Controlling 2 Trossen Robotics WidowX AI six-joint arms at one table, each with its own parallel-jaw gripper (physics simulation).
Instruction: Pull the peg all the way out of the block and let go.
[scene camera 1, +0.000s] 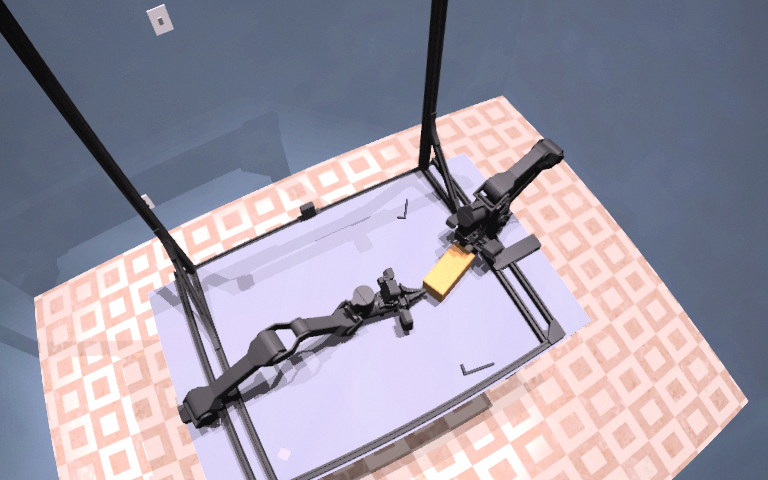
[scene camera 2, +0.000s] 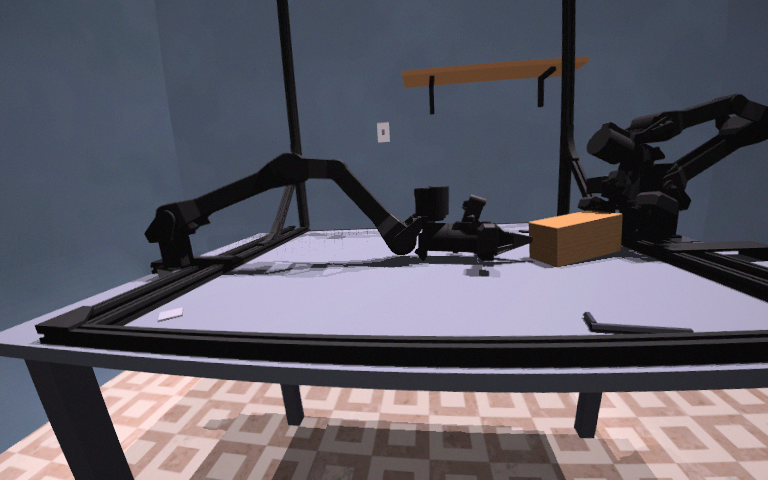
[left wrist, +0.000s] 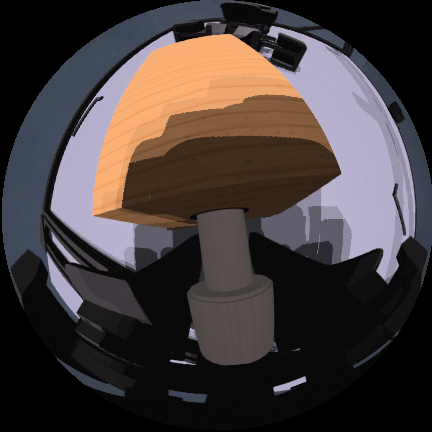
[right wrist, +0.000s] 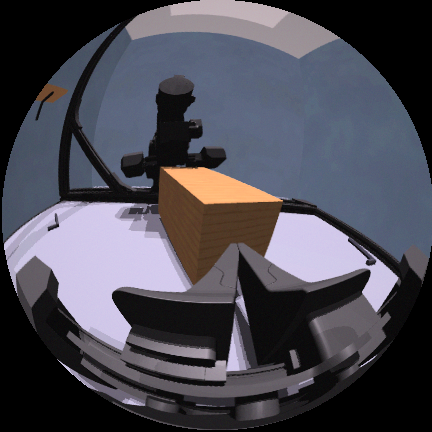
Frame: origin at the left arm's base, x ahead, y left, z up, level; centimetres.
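Seen in the pictures: left gripper, fingertip midpoint: (scene camera 2: 609, 244) (left wrist: 225, 239); right gripper, fingertip midpoint: (scene camera 1: 426, 290) (scene camera 2: 532, 239) (right wrist: 236, 248); left arm's base, link origin: (scene camera 1: 490, 225) (scene camera 2: 656, 235); right arm's base, link origin: (scene camera 1: 208, 414) (scene camera 2: 179, 265).
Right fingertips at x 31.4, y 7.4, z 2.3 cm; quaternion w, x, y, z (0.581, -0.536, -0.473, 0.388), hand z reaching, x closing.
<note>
Offsets run from my right fingertips to a thing's top centre.
The wooden block {dx -8.9, dy -1.1, dz +4.1 cm} (scene camera 1: 450, 271) (scene camera 2: 589, 240) (left wrist: 200, 90) (right wrist: 225, 187) lies near the right arm rail of the frame. The grey peg {dx -16.9, dy -3.5, dz +3.0 cm} (left wrist: 232, 330) has a thick knob and a thinner shaft, which runs into the dark hole in the block's near end in the left wrist view. My left gripper (left wrist: 225, 239) is shut on the peg's shaft, between knob and block. My right gripper (scene camera 1: 424, 293) (scene camera 2: 531, 240) (right wrist: 236, 248) is shut and empty, its tips together at the block's opposite end face. I cannot tell whether they touch it. How deep the peg sits is hidden inside the block.
An L-shaped key {dx -0.2, dy +25.9, dz -3.4 cm} (scene camera 1: 478, 370) (scene camera 2: 640, 327) lies by the front rail and a second L-shaped key {dx -11.9, dy -29.2, dz -3.6 cm} (scene camera 1: 406, 209) (right wrist: 56, 222) lies toward the back. A small white tile {dx +58.4, dy +18.3, dz -3.9 cm} (scene camera 1: 284, 453) (scene camera 2: 170, 314) lies at the front left. Black frame rails edge the table.
</note>
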